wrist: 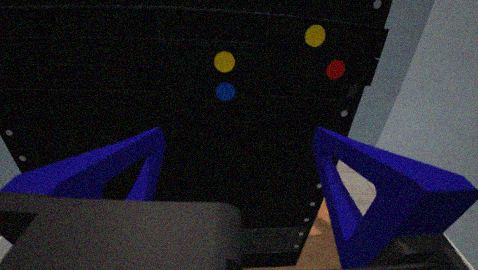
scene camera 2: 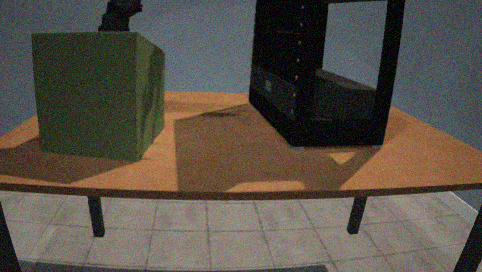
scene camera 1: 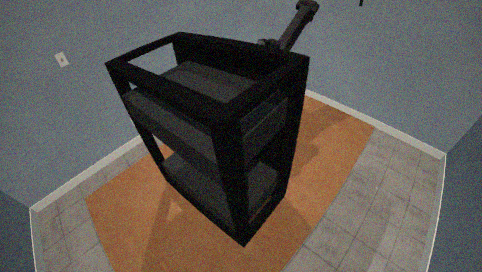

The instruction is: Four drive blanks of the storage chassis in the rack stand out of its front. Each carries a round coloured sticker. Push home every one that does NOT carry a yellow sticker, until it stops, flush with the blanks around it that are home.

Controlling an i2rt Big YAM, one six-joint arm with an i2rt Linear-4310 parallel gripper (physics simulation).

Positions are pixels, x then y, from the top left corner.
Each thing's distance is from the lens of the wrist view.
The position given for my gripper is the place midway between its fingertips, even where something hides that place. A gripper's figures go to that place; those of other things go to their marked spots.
my gripper (wrist: 238, 135): 0.13 m
black rack (wrist: 239, 97): 0.21 m
